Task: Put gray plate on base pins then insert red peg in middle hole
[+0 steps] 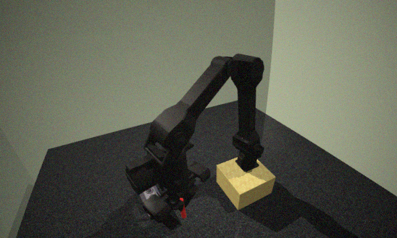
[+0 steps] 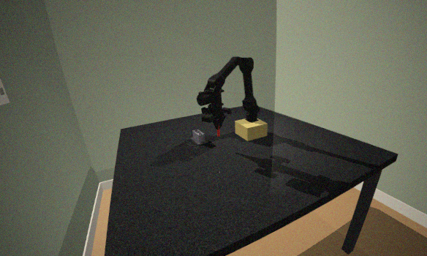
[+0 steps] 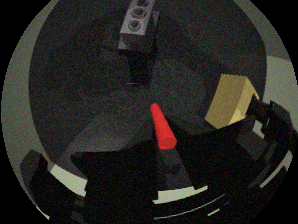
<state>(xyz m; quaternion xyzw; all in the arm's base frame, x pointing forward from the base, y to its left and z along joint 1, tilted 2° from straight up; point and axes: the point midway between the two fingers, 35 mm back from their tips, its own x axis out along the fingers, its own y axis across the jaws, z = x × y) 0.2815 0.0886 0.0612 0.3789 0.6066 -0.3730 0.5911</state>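
My gripper tip is now 150 mm to the left of the gray plate, 70 mm short of it and 70 mm above it. Also, from my gripper tip: base 150 mm to the right, 100 mm below, 70 mm ahead; then red peg right at my gripper tip.
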